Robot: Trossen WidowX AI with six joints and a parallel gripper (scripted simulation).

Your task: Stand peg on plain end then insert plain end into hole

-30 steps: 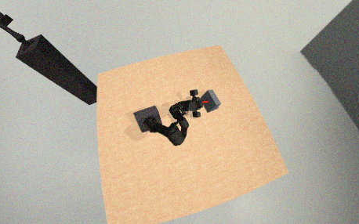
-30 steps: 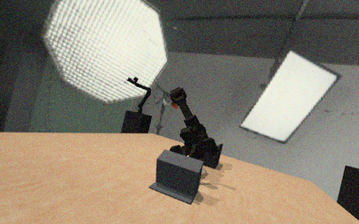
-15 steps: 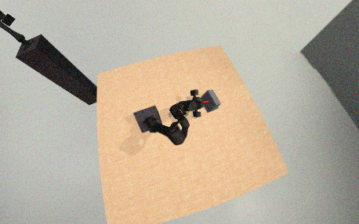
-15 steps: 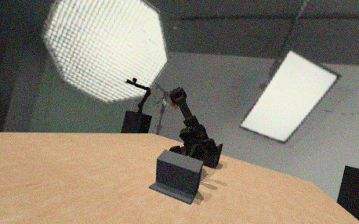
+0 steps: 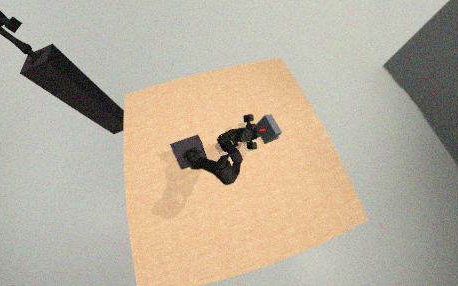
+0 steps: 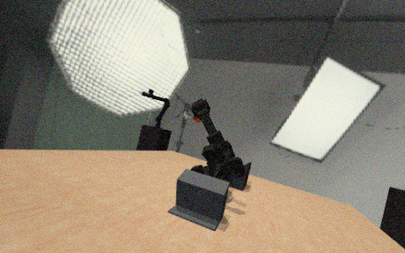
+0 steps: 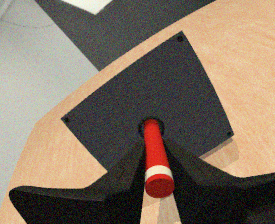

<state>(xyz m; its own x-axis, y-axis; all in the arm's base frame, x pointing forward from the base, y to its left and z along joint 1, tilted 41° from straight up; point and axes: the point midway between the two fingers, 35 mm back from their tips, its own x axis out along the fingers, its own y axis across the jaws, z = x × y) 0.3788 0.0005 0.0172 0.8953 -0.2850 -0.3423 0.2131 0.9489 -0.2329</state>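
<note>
My gripper tip is now 50 mm short of the sloped panel and 20 mm above it. From my gripper tip the other things lie so: red peg 20 mm behind, 10 mm above.
</note>
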